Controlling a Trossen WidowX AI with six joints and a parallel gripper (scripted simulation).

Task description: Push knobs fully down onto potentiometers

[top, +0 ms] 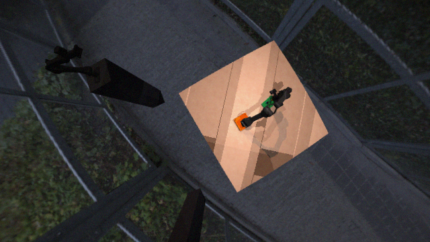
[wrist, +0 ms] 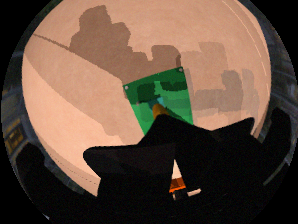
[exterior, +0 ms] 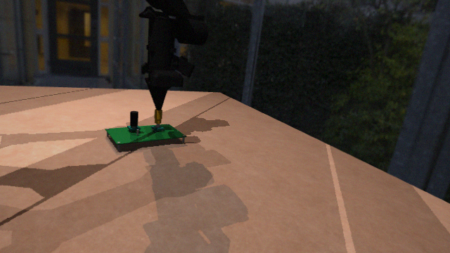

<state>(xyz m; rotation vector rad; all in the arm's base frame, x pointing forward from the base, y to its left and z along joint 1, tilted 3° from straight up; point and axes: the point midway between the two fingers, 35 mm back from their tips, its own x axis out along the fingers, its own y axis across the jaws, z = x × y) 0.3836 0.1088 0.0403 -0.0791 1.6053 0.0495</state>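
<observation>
My gripper tip is 20 mm above the yellow knob. The rest, counted from my gripper tip: potentiometer 60 mm behind, 30 mm below, 10 mm to the right.
</observation>
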